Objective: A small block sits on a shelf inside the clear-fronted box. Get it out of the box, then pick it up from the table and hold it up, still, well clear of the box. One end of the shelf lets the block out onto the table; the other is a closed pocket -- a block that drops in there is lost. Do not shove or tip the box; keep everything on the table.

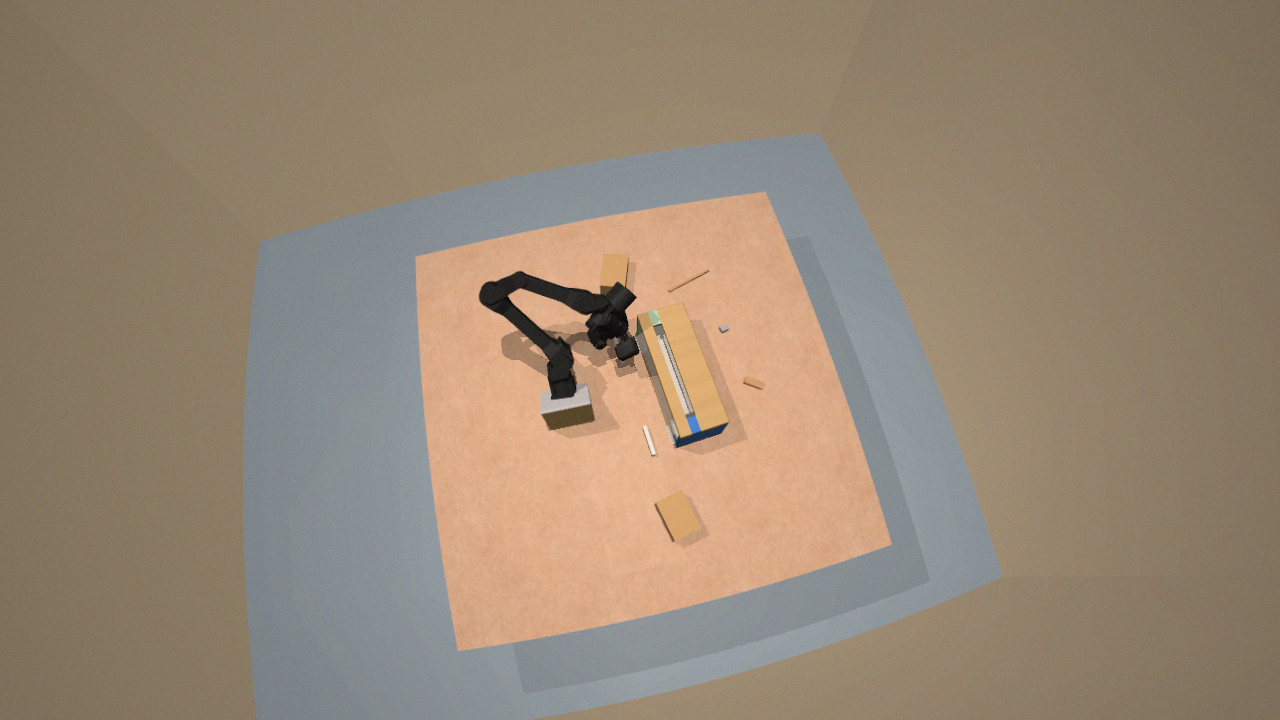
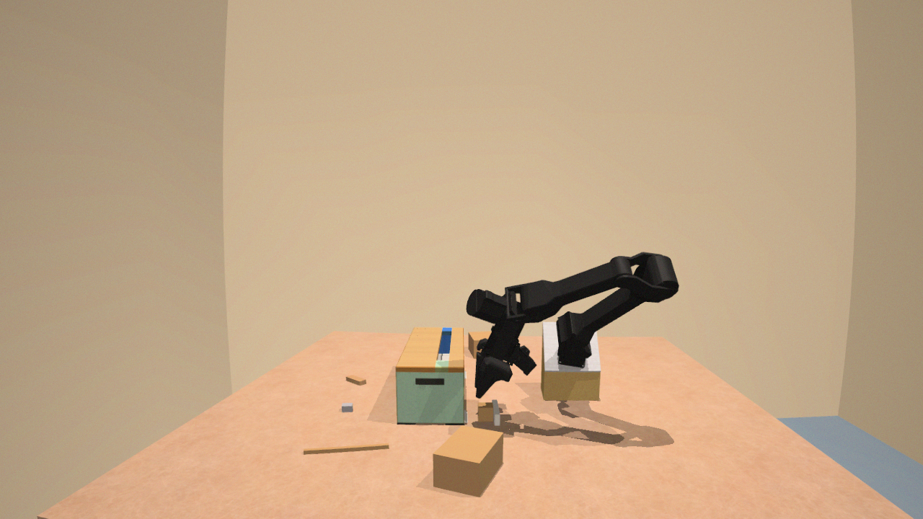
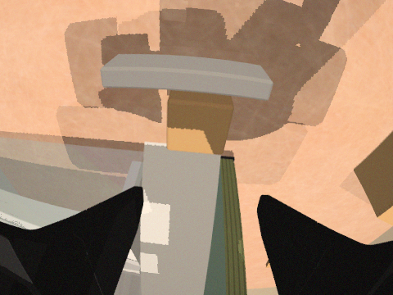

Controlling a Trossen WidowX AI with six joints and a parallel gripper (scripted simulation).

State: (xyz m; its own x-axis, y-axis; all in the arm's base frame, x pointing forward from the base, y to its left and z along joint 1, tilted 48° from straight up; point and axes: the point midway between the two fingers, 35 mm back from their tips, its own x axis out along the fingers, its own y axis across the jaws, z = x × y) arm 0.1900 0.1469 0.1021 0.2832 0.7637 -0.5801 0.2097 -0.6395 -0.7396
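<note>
Now: the small brown block 50 mm below my gripper tip, 20 mm behind it and 10 mm to the right of it. The rest, counted from my gripper tip: long box 140 mm to the right, 90 mm ahead; thin stick 220 mm ahead, 200 mm to the left, 60 mm below; tan chip 360 mm ahead, 170 mm to the right, 60 mm below.
</note>
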